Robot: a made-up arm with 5 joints.
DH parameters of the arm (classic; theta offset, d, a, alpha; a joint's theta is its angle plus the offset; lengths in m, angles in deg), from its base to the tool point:
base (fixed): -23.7 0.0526 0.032 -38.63
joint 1: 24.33 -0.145 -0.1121 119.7
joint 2: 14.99 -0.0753 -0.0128 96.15
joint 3: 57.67 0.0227 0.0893 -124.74
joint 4: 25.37 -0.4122 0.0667 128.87
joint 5: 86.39 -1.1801 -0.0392 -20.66
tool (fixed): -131.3 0.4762 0 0
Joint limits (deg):
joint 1: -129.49..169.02
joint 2: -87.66..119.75
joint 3: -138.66..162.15
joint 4: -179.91..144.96
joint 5: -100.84..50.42
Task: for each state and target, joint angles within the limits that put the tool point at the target. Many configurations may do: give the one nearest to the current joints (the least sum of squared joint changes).
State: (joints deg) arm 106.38 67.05 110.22 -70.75 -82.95
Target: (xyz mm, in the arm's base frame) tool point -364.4 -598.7 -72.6
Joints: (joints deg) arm 78.63 83.35 127.11 -61.31 -84.30
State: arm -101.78 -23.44 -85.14 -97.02 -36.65
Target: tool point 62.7 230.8 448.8
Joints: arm -109.32 21.68 -64.02 -83.85 -24.56
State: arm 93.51 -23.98 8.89 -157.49 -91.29
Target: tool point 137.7 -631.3 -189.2
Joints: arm 80.99 -32.47 8.95 -156.41 -90.50
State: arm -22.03 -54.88 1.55 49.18 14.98
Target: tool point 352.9 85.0 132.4
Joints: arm -30.33 -57.07 25.12 3.50 -31.87
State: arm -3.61 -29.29 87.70 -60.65 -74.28
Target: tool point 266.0 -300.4 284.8
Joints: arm 28.66 -47.26 77.22 -55.08 -63.78
